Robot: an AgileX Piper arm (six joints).
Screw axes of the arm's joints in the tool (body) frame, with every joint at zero. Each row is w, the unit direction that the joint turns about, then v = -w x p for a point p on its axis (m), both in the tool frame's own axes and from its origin. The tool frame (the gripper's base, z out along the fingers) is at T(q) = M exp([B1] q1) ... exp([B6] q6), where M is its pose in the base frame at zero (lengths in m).
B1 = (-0.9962, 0, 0.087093, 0, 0.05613, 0)
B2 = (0, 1, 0, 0.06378, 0, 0.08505)
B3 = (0, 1, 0, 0.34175, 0, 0.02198)
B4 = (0, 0, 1, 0, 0, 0)
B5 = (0, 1, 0, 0.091, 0, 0)
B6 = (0, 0, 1, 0, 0, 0)
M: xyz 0.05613 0 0.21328 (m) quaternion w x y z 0.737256 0 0.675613 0
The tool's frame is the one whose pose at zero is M.
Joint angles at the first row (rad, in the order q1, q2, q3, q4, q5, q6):
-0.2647, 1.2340, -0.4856, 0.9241, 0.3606, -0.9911
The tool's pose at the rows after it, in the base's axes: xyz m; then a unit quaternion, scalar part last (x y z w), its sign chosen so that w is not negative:
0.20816 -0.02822 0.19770 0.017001 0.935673 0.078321 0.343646
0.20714 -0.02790 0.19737 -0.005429 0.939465 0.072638 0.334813
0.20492 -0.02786 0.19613 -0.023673 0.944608 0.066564 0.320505
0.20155 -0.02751 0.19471 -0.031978 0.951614 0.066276 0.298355
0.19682 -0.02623 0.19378 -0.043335 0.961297 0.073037 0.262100
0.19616 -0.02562 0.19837 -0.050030 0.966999 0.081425 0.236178
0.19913 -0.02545 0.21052 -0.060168 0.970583 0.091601 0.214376
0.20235 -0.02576 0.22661 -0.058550 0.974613 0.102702 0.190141
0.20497 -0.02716 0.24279 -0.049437 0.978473 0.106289 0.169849
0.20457 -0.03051 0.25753 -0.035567 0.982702 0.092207 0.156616
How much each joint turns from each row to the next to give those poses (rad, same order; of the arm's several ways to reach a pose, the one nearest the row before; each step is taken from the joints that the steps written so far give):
0.0000, 0.0000, -0.0019, -0.0171, 0.0289, -0.0008
0.0000, 0.0000, -0.0044, -0.0507, 0.0184, 0.0035
0.0000, -0.0011, -0.0021, -0.0723, 0.0209, 0.0307
0.0000, -0.0021, -0.0036, -0.0887, 0.0367, 0.0691
0.0000, -0.0011, -0.0113, -0.1030, 0.0758, 0.0818
0.0000, 0.0000, -0.0308, -0.0655, 0.0788, 0.0596
0.0000, 0.0000, -0.0612, -0.0528, 0.1043, 0.0486
0.0000, 0.0000, -0.0759, -0.0485, 0.1198, 0.0705
0.0000, 0.0000, -0.0733, -0.0453, 0.1025, 0.0744
0.0000, -0.0111, -0.0577, -0.0643, 0.0715, 0.0809

